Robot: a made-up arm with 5 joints.
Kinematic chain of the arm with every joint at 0, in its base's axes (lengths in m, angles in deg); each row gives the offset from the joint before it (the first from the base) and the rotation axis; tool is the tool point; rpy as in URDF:
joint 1: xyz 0.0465 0 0.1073 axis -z
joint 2: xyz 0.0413 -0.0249 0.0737 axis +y
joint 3: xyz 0.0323 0 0.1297 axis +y
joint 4: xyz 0.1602 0 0.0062 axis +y
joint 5: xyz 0.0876 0.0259 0 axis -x
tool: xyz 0 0 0 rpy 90 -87.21 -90
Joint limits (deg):
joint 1: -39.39..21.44
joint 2: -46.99..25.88
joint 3: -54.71..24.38
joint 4: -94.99..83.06
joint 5: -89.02..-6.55
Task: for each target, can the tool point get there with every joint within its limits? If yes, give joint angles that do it. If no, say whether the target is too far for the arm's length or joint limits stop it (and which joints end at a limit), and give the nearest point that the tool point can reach.
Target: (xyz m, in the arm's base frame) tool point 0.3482 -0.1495 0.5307
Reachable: no: too far | nearest point 0.3115 -0.1030 0.4699 | short by 0.085 m
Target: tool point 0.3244 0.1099 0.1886
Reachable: yes | joints -21.38 7.90 11.75 31.69 -26.90
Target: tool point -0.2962 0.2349 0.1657
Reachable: no: joint limits stop it (at a limit: joint 1, joint 2, joint 3, joint 4) | nearest point -0.0965 0.0572 0.4235 | short by 0.371 m
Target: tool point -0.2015 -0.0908 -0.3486
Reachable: no: too far | nearest point 0.2123 -0.0640 0.0974 | short by 0.609 m
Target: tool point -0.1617 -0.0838 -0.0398
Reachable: no: joint limits stop it (at a limit: joint 1, joint 2, joint 3, joint 4) | nearest point 0.2089 -0.0627 0.1006 | short by 0.397 m
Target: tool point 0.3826 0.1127 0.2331
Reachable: yes | joints -18.37 18.95 -2.48 -2.83 -33.39
